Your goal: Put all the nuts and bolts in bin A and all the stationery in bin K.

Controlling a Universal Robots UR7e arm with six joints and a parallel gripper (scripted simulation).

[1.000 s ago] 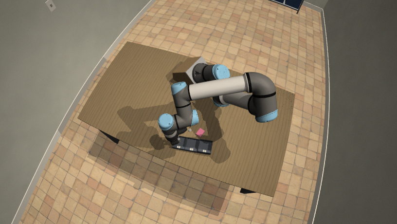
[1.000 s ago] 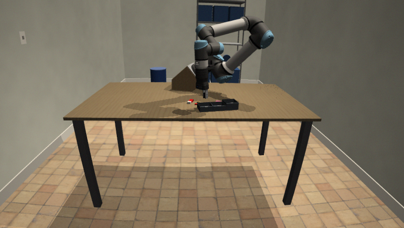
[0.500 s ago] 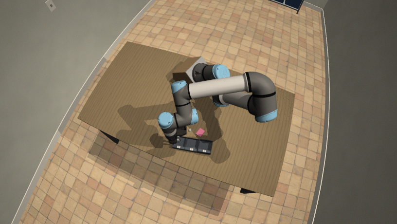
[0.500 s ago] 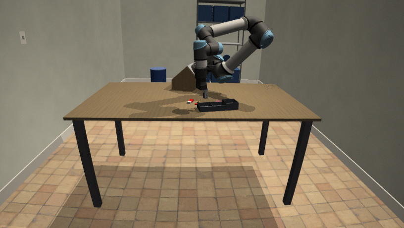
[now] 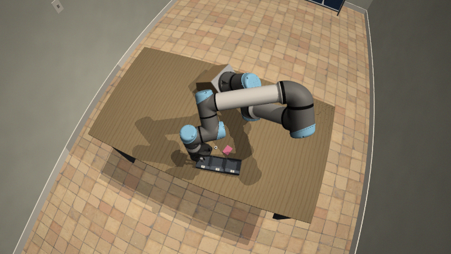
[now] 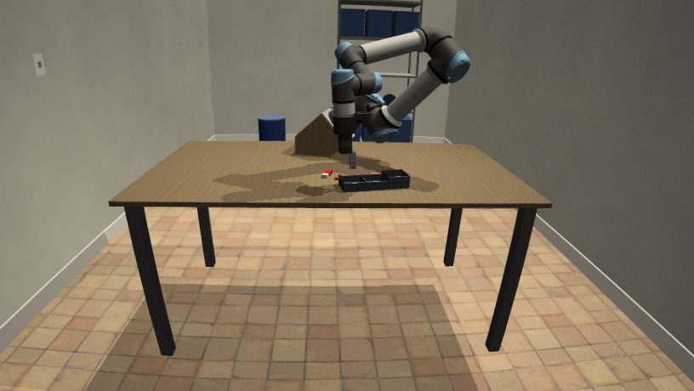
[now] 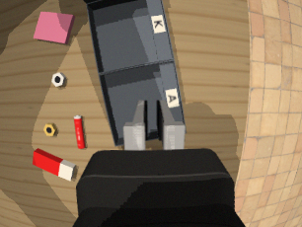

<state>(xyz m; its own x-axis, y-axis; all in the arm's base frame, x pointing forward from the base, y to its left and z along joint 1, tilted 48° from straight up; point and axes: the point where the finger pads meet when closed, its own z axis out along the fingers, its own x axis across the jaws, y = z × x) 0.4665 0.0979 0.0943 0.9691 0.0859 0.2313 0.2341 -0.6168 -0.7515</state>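
The three joined bins lies 80 mm to the left of my hand, 70 mm below it and 40 mm behind it. Round my hand: brass nut (130 mm behind, 90 mm below, 70 mm to the right); red cylinder (90 mm below, 80 mm behind, 60 mm to the right); white nut (120 mm behind, 90 mm below).
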